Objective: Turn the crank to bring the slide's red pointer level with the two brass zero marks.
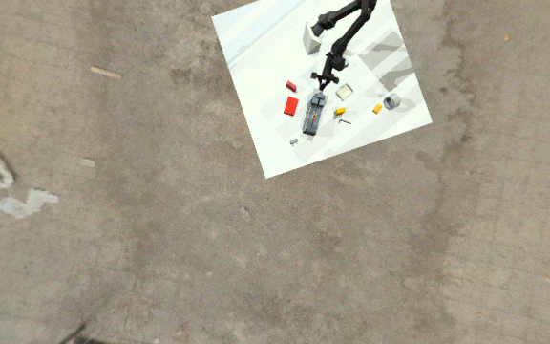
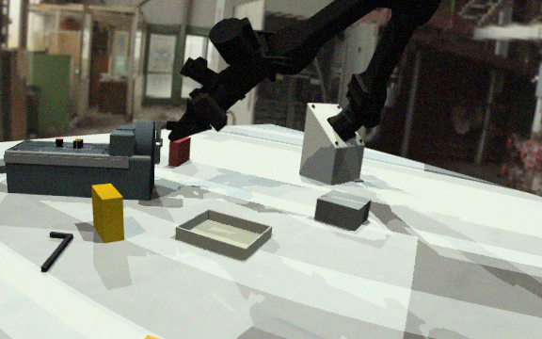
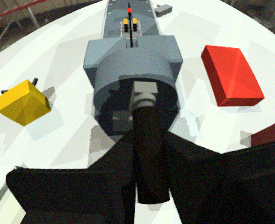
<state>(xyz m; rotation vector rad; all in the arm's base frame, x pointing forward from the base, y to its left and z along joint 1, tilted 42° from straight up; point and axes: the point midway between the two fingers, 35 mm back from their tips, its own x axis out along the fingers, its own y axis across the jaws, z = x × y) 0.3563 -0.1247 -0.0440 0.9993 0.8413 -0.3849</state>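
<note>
Right now the dark crank handle is 2 cm above my gripper tip, 1 cm to the left of it and 1 cm behind it. From my gripper tip the other things lie so: red pointer 15 cm ahead, 13 cm to the right, 1 cm below; shallow grey tray 19 cm to the left, 9 cm below, 6 cm ahead; yellow block 18 cm ahead, 9 cm to the left, 7 cm below.
</note>
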